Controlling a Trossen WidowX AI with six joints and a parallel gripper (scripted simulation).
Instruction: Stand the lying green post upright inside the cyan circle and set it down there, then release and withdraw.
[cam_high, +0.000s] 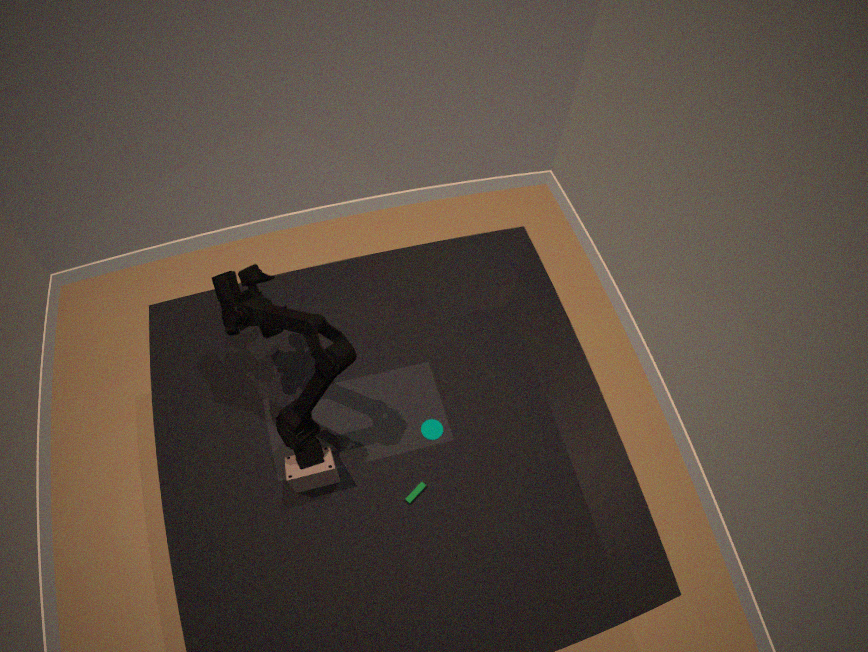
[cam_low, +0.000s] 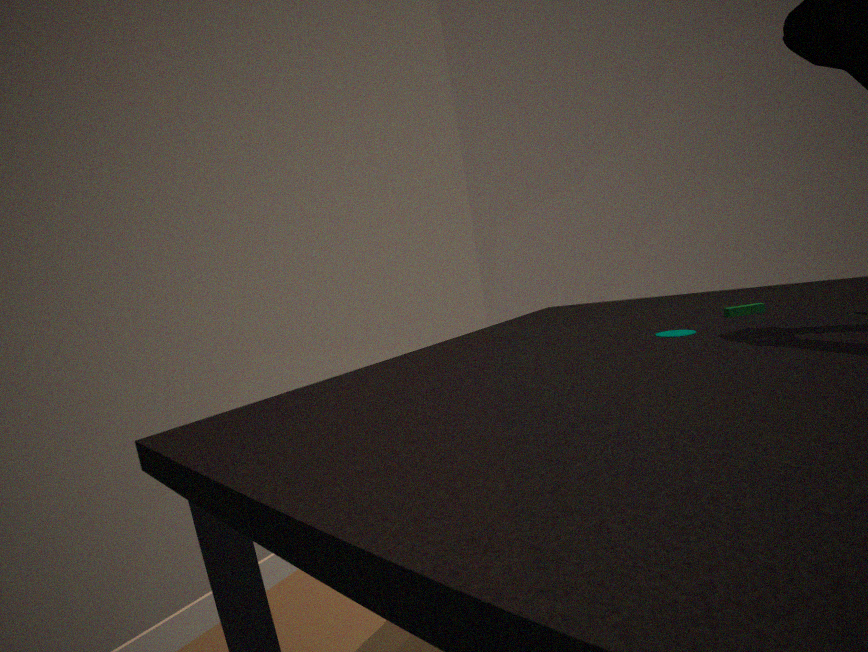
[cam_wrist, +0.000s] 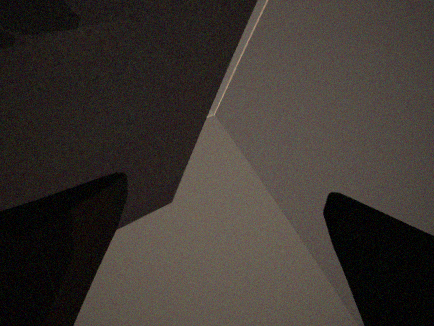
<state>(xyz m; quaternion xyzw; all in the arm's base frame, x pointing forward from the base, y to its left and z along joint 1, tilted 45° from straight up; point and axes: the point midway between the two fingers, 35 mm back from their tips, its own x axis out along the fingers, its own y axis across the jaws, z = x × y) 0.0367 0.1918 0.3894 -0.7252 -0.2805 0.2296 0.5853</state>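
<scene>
Now: gripper tip 59 cm to the left of the green post, 20 cm above it and 15 cm short of it. The rest, counted from my gripper tip: cyan circle (44 cm to the right, 26 cm ahead, 21 cm below).
</scene>
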